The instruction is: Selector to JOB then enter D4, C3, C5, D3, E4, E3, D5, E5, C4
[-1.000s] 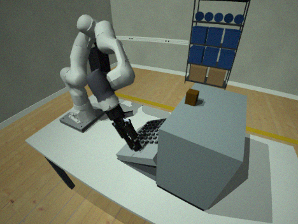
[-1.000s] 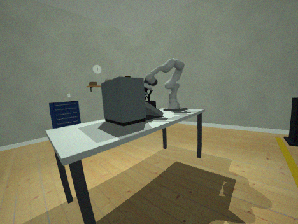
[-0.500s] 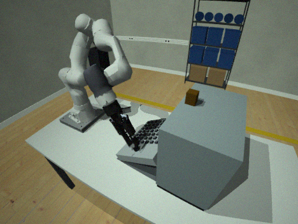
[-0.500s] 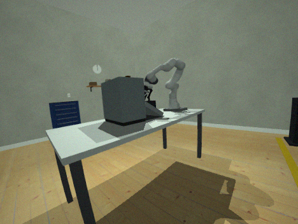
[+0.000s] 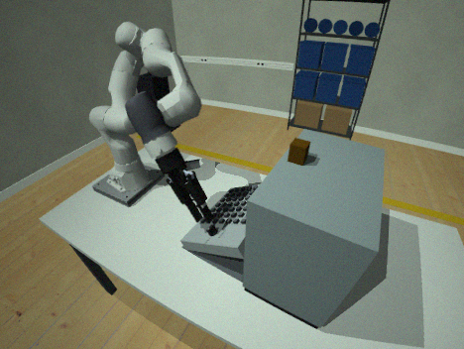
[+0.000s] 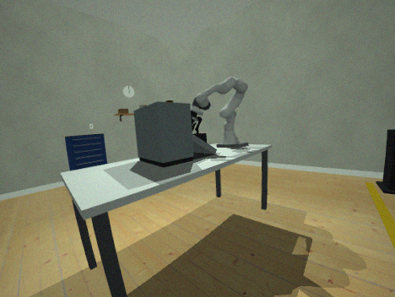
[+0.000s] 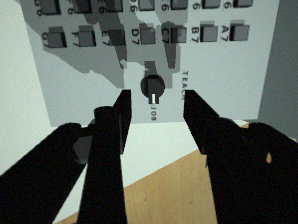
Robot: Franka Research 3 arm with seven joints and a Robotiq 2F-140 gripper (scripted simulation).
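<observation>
The key lies 90 mm ahead of my hand, 150 mm to the left of it and 60 mm below it. From my hand the other things lie so: selector knob (40 mm ahead, 10 mm to the right, 70 mm below).
</observation>
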